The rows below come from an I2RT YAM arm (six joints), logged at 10 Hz.
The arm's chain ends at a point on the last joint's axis. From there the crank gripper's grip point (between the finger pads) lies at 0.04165 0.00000 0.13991 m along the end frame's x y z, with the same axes.
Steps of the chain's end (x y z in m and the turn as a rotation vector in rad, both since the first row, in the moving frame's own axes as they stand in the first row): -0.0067, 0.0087, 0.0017, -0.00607, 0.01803, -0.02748; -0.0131, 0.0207, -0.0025, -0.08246, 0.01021, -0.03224; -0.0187, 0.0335, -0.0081, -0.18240, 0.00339, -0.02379; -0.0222, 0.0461, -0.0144, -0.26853, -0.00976, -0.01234; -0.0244, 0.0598, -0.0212, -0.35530, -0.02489, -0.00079; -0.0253, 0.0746, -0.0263, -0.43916, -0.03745, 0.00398; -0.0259, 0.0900, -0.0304, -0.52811, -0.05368, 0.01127; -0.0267, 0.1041, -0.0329, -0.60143, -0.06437, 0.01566; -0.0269, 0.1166, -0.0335, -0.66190, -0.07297, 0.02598; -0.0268, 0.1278, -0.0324, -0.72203, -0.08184, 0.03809; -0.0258, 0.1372, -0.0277, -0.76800, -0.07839, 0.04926; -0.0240, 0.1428, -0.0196, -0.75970, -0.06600, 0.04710
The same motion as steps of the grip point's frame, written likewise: -0.0042, 0.0084, 0.0009, -0.00607, 0.01803, -0.02748; -0.0115, 0.0308, -0.0034, -0.08246, 0.01021, -0.03224; -0.0179, 0.0579, -0.0105, -0.18240, 0.00339, -0.02379; -0.0233, 0.0828, -0.0190, -0.26853, -0.00976, -0.01234; -0.0278, 0.1086, -0.0290, -0.35530, -0.02489, -0.00079; -0.0305, 0.1346, -0.0382, -0.43916, -0.03745, 0.00398; -0.0335, 0.1614, -0.0476, -0.52811, -0.05368, 0.01127; -0.0359, 0.1845, -0.0554, -0.60143, -0.06437, 0.01566; -0.0376, 0.2043, -0.0609, -0.66190, -0.07297, 0.02598; -0.0393, 0.2226, -0.0652, -0.72203, -0.08184, 0.03809; -0.0384, 0.2370, -0.0652, -0.76800, -0.07839, 0.04926; -0.0349, 0.2416, -0.0566, -0.75970, -0.06600, 0.04710
